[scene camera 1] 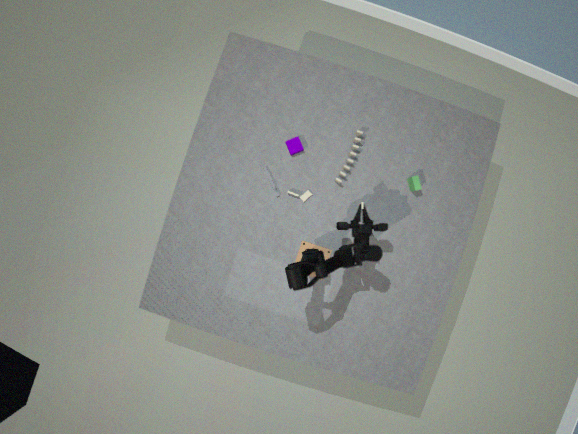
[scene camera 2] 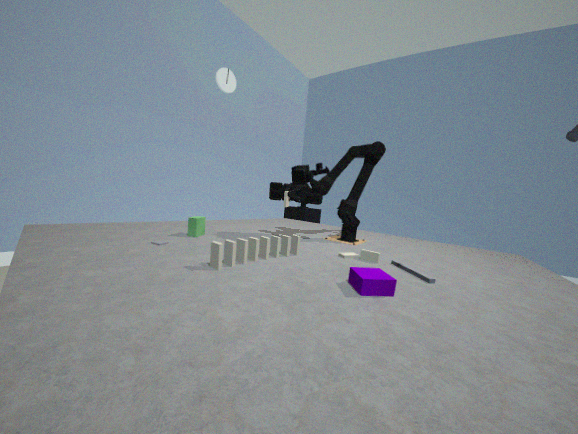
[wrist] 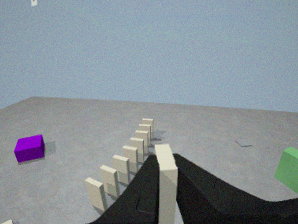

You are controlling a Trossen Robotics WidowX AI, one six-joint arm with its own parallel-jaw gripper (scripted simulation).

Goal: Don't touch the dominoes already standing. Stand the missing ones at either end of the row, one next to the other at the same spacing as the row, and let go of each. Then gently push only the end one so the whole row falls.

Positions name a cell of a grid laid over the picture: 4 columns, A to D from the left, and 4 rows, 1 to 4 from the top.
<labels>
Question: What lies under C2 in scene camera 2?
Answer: My gripper.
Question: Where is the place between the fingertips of my gripper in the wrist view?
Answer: C3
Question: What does my gripper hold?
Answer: A cream domino.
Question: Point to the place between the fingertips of my gripper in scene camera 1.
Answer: C2
</labels>
